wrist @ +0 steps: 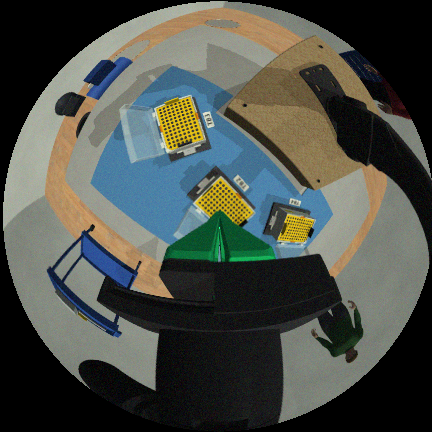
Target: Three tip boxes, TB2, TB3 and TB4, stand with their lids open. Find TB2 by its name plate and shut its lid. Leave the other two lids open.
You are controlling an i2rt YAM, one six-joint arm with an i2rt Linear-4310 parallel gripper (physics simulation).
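Places are measured from the arm's base along level axes (x ahead, y left, z up), in centimetres.
Pixels of known places: gripper, between the fingertips: (218,216); arm's base, origin of its link: (338,108).
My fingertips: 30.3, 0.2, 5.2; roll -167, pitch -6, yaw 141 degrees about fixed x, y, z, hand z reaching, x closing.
Observation:
For each thing: its top centre in the pictures, then the offset to it from my fingertips, as dx, dy, dz. Level surfaces: height alone.
- TB2, centre of its top: (226,209) +1.1, +6.5, -17.0
- TB3, centre of its top: (176,119) -3.5, -15.1, -17.0
- TB4, centre of its top: (299,231) -11.0, +25.5, -17.0
- blue mat, height of its surface: dz -24.4
My gripper (218,216) has its green fingers shut together, with nothing seen between them. The fingertips overlap the front part of TB2 in the wrist view. TB2 (223,199), with yellow tips and its name plate (241,183) beside it, stands near the middle; its clear lid (189,224) is open, partly hidden behind the fingers. TB3 (180,124) stands at the upper left, with its plate (208,119) at its right and its clear lid (142,132) open to the left. TB4 (296,228) stands at the right, its plate (295,202) behind it; its lid (292,251) is open and partly hidden by the gripper body.
The boxes stand on a blue mat (130,170) on a wood-edged table (56,187). A brown board (280,95) with a black arm (352,132) mounted on it is at the upper right. Blue and black objects lie at the left edge. A blue chair (107,260) stands at the lower left.

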